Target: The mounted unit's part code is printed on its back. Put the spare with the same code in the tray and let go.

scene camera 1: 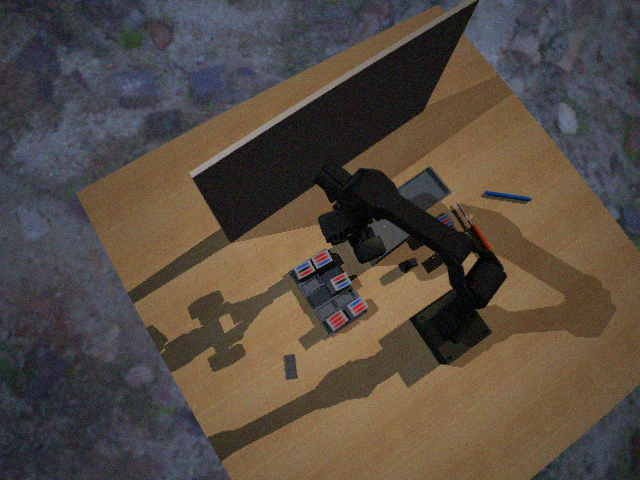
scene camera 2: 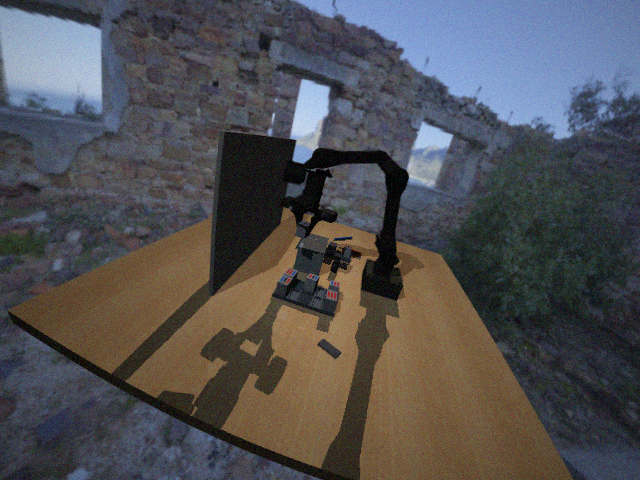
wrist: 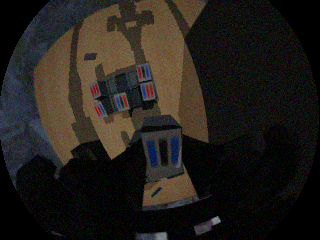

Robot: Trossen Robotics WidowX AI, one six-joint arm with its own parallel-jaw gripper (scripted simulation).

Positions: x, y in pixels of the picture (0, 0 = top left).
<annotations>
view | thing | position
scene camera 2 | gripper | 303, 232
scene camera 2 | tall panel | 250, 168
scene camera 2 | dark rack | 296, 295
</annotations>
